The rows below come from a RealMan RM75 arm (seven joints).
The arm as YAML. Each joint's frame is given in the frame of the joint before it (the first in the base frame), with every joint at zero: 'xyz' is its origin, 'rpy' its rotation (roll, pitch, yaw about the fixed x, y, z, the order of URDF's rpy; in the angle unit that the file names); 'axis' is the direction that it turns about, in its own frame. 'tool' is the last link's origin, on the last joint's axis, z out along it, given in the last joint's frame.
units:
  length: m
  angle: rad
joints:
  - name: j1
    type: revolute
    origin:
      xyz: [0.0, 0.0, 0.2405]
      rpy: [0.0, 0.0, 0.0]
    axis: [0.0, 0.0, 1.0]
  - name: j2
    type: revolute
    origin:
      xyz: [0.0, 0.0, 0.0]
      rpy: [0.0, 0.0, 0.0]
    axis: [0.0, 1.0, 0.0]
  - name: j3
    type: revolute
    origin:
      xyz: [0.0, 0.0, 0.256]
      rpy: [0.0, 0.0, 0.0]
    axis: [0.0, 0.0, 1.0]
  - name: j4
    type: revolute
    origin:
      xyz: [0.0, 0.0, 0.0]
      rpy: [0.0, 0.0, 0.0]
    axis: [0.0, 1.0, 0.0]
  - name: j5
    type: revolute
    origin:
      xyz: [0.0, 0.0, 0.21]
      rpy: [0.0, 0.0, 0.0]
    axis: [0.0, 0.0, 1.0]
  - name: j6
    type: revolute
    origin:
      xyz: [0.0, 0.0, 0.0]
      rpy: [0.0, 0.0, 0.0]
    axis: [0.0, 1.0, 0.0]
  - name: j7
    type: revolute
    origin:
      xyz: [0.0, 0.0, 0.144]
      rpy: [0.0, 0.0, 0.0]
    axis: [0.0, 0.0, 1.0]
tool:
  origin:
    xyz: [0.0, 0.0, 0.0]
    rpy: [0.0, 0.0, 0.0]
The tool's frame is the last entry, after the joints.
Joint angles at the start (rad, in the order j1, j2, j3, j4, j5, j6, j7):
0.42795, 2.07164, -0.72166, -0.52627, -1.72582, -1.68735, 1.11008
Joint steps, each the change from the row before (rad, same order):
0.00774, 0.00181, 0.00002, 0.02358, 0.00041, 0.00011, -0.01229
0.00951, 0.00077, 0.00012, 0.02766, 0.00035, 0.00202, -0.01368
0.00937, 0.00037, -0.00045, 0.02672, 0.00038, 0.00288, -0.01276
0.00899, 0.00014, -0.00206, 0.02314, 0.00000, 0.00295, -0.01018
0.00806, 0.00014, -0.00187, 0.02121, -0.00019, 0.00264, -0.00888
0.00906, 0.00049, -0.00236, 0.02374, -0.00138, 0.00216, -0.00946
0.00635, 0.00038, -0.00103, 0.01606, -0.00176, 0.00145, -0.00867
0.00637, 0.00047, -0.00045, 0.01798, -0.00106, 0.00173, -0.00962
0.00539, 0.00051, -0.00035, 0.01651, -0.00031, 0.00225, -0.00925
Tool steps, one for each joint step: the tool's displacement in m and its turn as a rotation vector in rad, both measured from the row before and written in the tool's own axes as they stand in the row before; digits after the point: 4 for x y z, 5 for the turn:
0.0021, 0.0018, 0.0036, -0.00803, -0.00685, 0.00663
0.0023, 0.0016, 0.0039, -0.00744, -0.00616, 0.00745
0.0022, 0.0014, 0.0037, -0.00680, -0.00485, 0.00735
0.0019, 0.0013, 0.0035, -0.00757, -0.00255, 0.00665
0.0018, 0.0013, 0.0032, -0.00696, -0.00205, 0.00671
0.0021, 0.0018, 0.0037, -0.00948, -0.00157, 0.00831
0.0015, 0.0012, 0.0025, -0.00661, -0.00068, 0.00330
0.0016, 0.0013, 0.0026, -0.00581, -0.00183, 0.00418
0.0016, 0.0012, 0.0022, -0.00410, -0.00188, 0.00371

